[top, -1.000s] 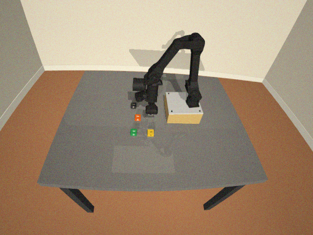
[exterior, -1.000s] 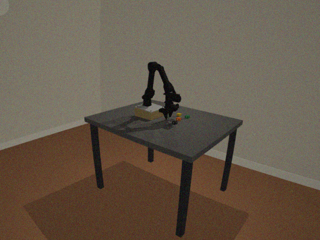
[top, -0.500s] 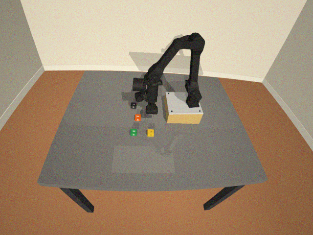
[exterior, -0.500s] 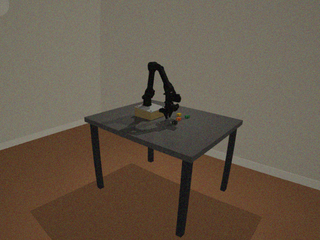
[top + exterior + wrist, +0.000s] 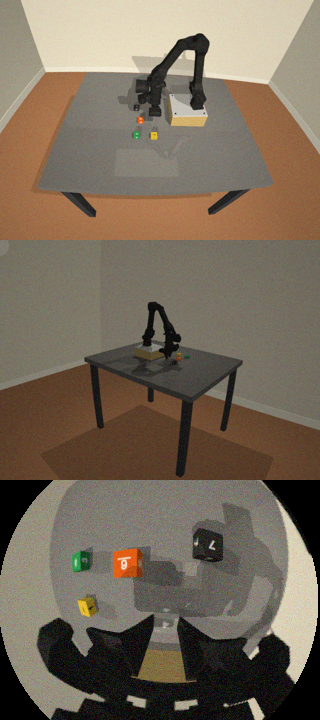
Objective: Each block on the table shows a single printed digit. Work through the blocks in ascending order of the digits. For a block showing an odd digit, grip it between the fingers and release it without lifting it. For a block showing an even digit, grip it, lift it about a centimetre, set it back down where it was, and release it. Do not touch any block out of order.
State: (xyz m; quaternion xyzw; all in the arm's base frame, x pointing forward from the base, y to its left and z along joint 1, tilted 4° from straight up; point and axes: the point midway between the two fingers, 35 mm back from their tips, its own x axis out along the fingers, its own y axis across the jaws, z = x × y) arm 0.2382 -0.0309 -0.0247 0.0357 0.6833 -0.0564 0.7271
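Right now my gripper tip is 8 cm short of the orange block and 4 cm to the right of it. From my gripper tip the other things lie so: black block 9 cm ahead, 6 cm to the right; yellow block 2 cm ahead, 16 cm to the left; grey block right at my gripper tip.
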